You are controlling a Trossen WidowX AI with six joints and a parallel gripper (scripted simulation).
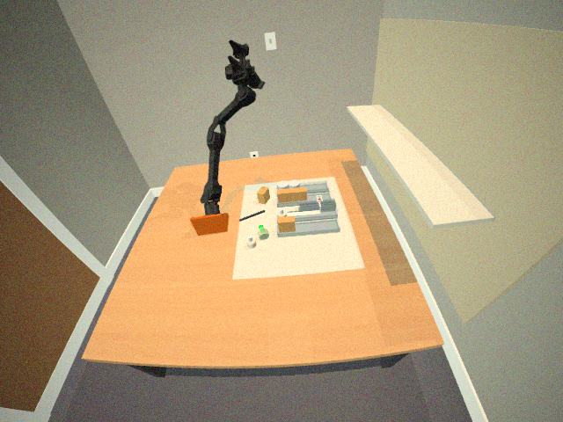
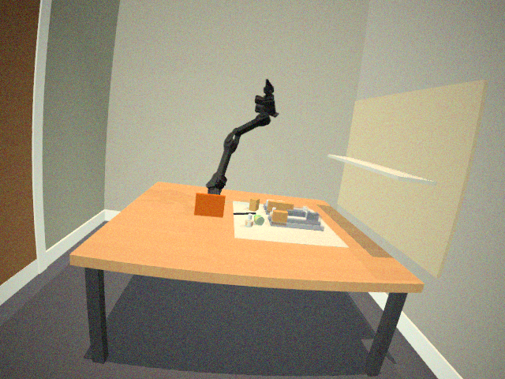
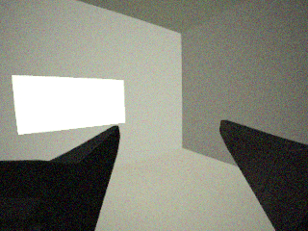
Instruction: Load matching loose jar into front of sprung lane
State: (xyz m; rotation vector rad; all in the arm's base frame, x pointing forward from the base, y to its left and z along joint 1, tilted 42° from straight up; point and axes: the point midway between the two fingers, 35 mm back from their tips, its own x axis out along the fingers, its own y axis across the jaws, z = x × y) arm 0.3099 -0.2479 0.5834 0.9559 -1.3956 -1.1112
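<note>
Now: gripper tip 74 cm above the thin black stick, 11 cm to the left of it and 2 cm past it. The rest, counted from my gripper tip: tan block (71 cm below, 2 cm ahead, 1 cm to the left); wall shelf (64 cm ahead, 38 cm below, 8 cm to the right); grey lane rack (73 cm below, 28 cm ahead, 9 cm to the right).
</note>
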